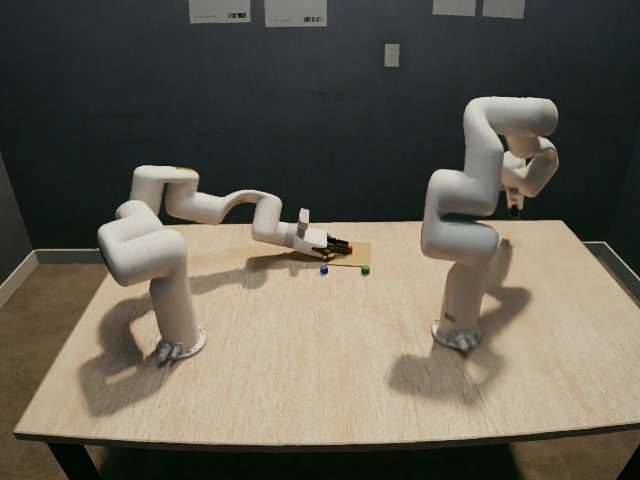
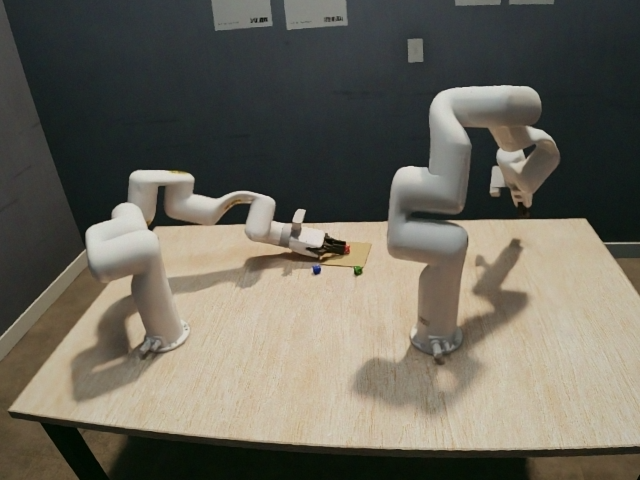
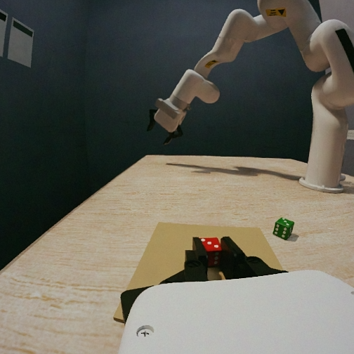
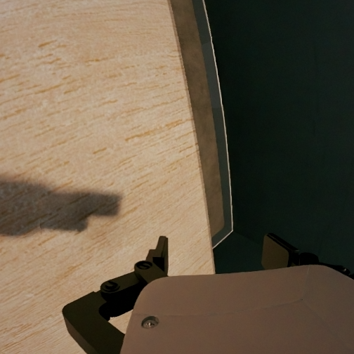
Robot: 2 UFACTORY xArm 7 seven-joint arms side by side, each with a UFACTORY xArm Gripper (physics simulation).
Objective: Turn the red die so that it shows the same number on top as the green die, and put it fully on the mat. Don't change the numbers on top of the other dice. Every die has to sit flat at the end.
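Observation:
My left gripper reaches in low over the tan mat, shut on the red die. The die sits between the fingertips; its upper face appears to show three dots in a diagonal. Whether it touches the mat is hidden. The green die sits on the table just off the mat's front edge; its top is too small to read surely. My right gripper is open and empty, high near the back right.
A blue die sits on the table near the mat's front left corner. The dark wall stands behind the table. The right arm's base is at the front right.

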